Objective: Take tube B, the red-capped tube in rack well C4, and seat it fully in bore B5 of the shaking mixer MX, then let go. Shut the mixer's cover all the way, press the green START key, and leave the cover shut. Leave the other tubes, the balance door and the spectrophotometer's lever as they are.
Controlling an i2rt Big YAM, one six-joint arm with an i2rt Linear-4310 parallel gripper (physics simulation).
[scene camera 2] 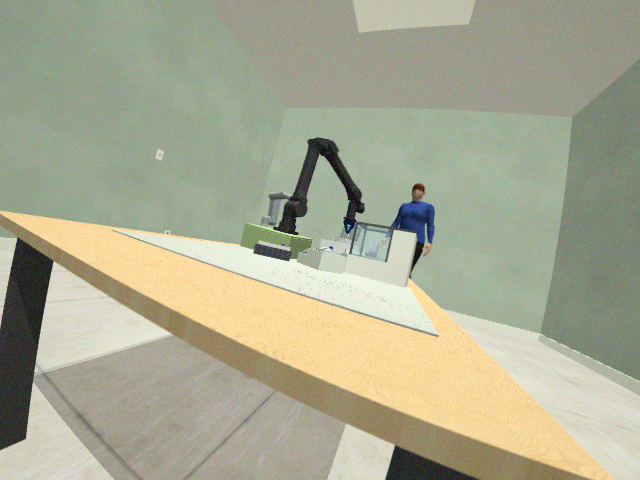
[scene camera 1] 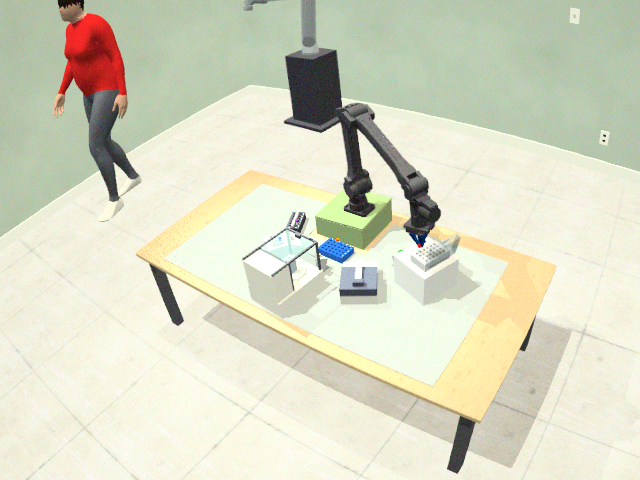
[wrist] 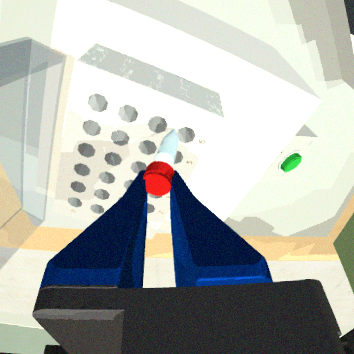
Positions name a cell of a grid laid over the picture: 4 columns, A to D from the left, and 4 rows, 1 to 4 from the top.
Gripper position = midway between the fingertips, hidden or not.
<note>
My gripper (wrist: B3) holds a tube B (wrist: B2), clear of everything else. Also in view: a mixer cover (wrist: A1).
</note>
